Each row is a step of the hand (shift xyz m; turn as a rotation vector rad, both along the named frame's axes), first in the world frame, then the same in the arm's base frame.
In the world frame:
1: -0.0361 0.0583 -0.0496 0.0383 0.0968 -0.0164
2: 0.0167 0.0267 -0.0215 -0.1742 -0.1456 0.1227
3: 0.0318 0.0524 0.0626 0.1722 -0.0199 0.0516
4: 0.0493 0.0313 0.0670 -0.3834 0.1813 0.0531
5: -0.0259 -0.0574 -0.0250 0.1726 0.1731 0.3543
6: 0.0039 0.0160 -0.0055 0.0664 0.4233 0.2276
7: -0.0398 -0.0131 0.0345 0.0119 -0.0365 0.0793
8: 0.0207 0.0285 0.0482 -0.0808 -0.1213 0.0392
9: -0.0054 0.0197 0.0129 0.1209 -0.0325 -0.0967
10: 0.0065 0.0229 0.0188 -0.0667 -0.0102 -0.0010
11: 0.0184 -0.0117 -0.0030 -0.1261 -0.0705 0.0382
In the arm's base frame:
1: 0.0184 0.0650 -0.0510 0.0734 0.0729 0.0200
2: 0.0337 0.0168 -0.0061 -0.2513 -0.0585 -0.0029
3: 0.0118 0.0390 0.0775 0.1005 -0.0831 0.1253
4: 0.0156 0.0130 0.0865 -0.2599 0.3200 -0.1131
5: -0.0283 -0.0439 -0.0432 0.0164 0.1103 0.4157
6: 0.0117 0.0129 -0.0003 0.0894 0.3748 0.2948
7: -0.0534 0.0055 0.0081 -0.0445 -0.0339 0.0681
8: 0.0019 0.0206 0.0560 -0.1271 -0.0775 -0.0251
9: -0.0036 0.0209 0.0115 0.1318 -0.0826 -0.0290
10: 0.0038 0.0195 0.0229 -0.0552 0.0168 -0.0351
11: 0.0116 -0.0181 0.0046 -0.1434 -0.0131 -0.0400

